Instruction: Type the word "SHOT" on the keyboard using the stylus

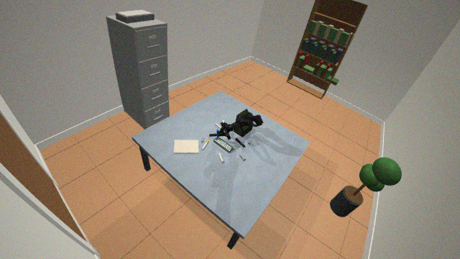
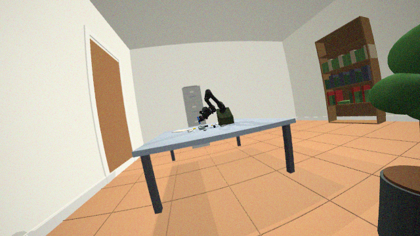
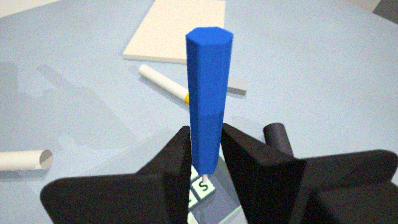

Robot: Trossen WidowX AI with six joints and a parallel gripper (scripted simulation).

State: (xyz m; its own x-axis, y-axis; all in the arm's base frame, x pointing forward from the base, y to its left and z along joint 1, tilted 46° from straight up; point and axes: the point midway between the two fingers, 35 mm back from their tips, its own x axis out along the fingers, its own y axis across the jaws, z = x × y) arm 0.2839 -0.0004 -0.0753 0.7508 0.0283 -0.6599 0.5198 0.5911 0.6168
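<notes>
The blue stylus lies 10 mm below my gripper tip and 10 mm behind it. Round my gripper tip: cream notepad 250 mm ahead, 140 mm to the right, 80 mm below; grey block 100 mm to the right, 80 mm below, 80 mm ahead.
</notes>
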